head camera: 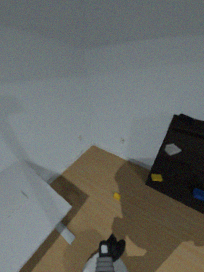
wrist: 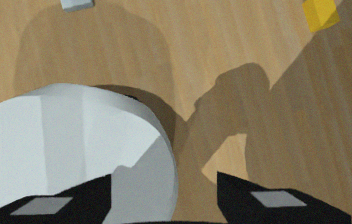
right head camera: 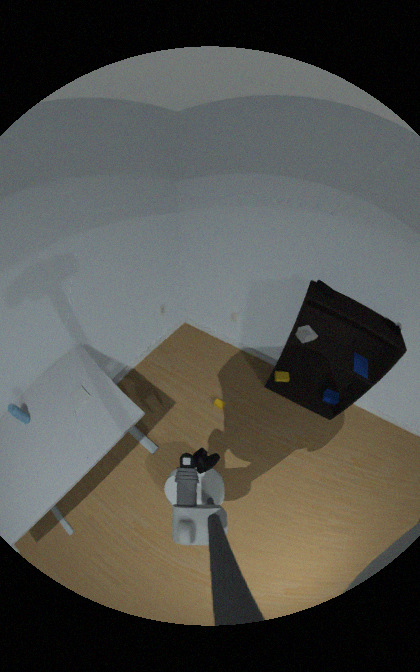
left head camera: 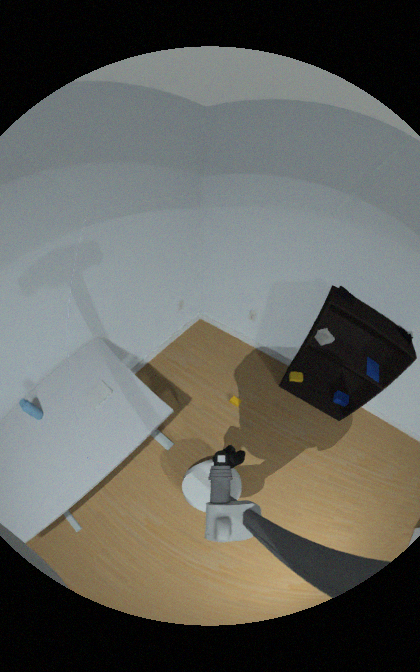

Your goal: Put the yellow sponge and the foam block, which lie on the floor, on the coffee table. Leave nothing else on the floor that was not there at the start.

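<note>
A small yellow block lies on the floor near the room corner, between the white table and the dark bookcase. I cannot tell whether it is the sponge or the foam block. The other one of the two cannot be made out on the floor. My gripper is open and empty, above the floor beside my round white base. The yellow block is ahead of it, at the upper right in the wrist view. I cannot identify a coffee table.
The white table stands at the left, with a light-blue object on top and feet reaching out below. The dark bookcase at the right holds yellow, blue and white items. Walls meet behind the yellow block.
</note>
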